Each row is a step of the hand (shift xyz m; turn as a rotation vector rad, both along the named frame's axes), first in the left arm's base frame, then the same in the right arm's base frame.
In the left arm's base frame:
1: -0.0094 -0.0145 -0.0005 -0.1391 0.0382 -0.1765
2: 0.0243 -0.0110 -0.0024 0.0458 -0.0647 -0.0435
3: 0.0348 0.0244 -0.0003 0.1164 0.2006 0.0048
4: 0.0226 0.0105 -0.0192 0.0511 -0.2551 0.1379
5: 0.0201 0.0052 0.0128 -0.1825 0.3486 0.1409
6: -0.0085 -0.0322 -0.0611 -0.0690 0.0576 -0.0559
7: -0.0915 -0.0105 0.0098 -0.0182 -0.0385 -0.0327
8: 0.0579 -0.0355 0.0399 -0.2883 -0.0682 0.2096
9: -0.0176 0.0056 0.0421 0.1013 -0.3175 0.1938
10: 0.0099 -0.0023 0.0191 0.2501 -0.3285 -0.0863
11: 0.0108 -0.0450 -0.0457 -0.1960 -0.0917 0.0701
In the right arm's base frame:
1: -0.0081 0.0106 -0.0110 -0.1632 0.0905 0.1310
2: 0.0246 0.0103 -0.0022 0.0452 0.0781 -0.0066
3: 0.0323 -0.0165 0.0222 0.0988 -0.1451 0.1517
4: 0.0190 0.0063 0.0243 0.0895 0.0905 -0.2655
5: 0.0211 -0.0120 -0.0025 -0.1918 -0.3542 0.1115
6: -0.0135 0.0652 0.0201 -0.0802 -0.0049 0.0690
7: -0.0883 -0.0017 -0.0279 -0.0189 0.0499 -0.0059
8: 0.0653 -0.0003 -0.0441 -0.2525 -0.1034 -0.2393
9: -0.0125 -0.0336 -0.0288 0.1515 0.0983 -0.3406
10: 0.0124 -0.0113 -0.0137 0.2638 0.3038 -0.1264
11: 0.0086 0.0644 0.0033 -0.1771 0.0125 -0.1422

